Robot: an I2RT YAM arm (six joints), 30 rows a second.
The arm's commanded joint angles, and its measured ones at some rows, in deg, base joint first. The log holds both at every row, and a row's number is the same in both.
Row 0, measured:
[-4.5, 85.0, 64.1, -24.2, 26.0, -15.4]
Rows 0 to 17, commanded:
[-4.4, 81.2, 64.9, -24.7, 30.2, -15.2]
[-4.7, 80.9, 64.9, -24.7, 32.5, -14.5]
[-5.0, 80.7, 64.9, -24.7, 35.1, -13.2]
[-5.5, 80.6, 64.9, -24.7, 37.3, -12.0]
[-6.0, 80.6, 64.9, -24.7, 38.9, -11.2]
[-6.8, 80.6, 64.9, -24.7, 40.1, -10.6]
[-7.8, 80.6, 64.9, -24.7, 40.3, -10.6]
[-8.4, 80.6, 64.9, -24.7, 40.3, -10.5]
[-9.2, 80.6, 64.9, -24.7, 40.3, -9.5]
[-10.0, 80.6, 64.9, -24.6, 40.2, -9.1]
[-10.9, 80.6, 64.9, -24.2, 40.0, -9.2]
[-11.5, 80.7, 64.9, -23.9, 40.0, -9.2]
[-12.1, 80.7, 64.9, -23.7, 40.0, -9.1]
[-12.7, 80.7, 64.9, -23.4, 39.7, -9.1]
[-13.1, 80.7, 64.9, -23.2, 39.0, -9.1]
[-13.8, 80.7, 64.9, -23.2, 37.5, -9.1]
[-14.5, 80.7, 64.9, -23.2, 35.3, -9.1]
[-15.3, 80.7, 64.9, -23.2, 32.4, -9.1]
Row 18, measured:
[-13.3, 81.5, 64.1, -23.5, 37.5, -10.7]
